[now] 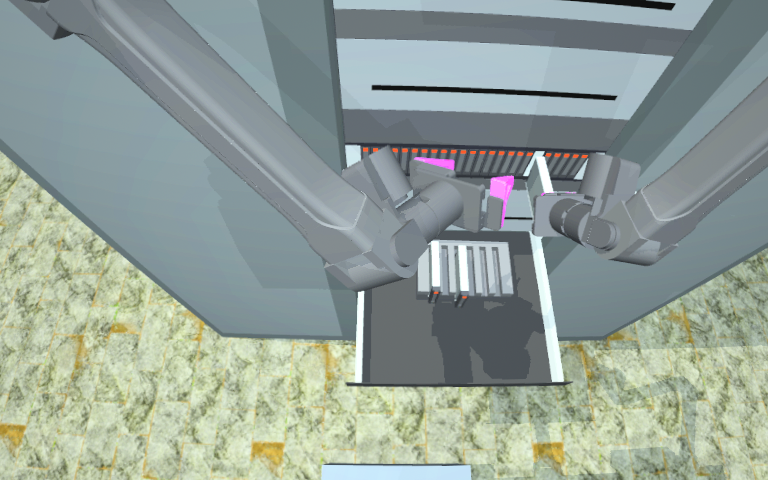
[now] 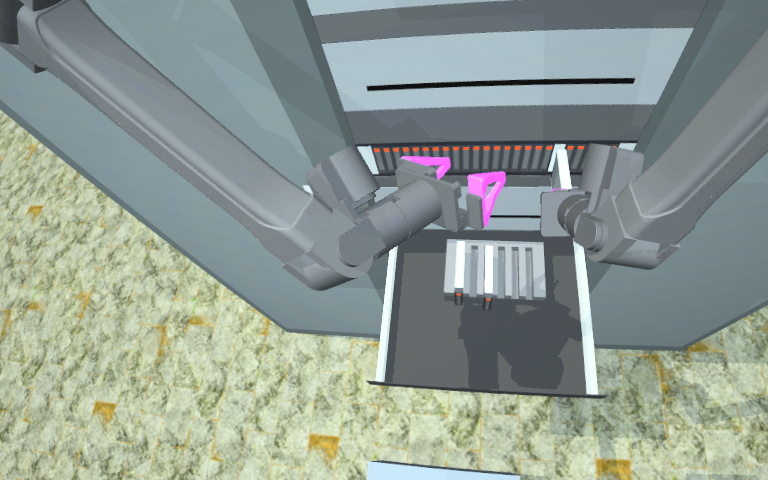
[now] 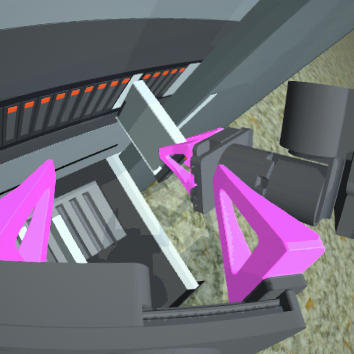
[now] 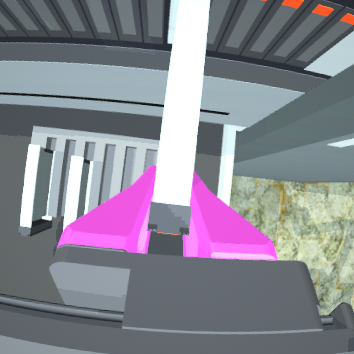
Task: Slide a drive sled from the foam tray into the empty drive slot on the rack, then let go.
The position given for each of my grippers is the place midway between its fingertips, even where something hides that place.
Observation:
My left gripper [image 2: 475, 168] is open, holding nothing. Also in view: my right gripper [image 4: 170, 175] and a dark pull-out shelf [image 2: 426, 342].
My left gripper shows as well in image 1 [image 1: 481, 172] and in image 3 [image 3: 136, 169]. My right gripper shows as well in image 3 [image 3: 164, 149]. The dark pull-out shelf is seen too in image 1 [image 1: 402, 341], in image 3 [image 3: 171, 283] and in image 4 [image 4: 33, 254].

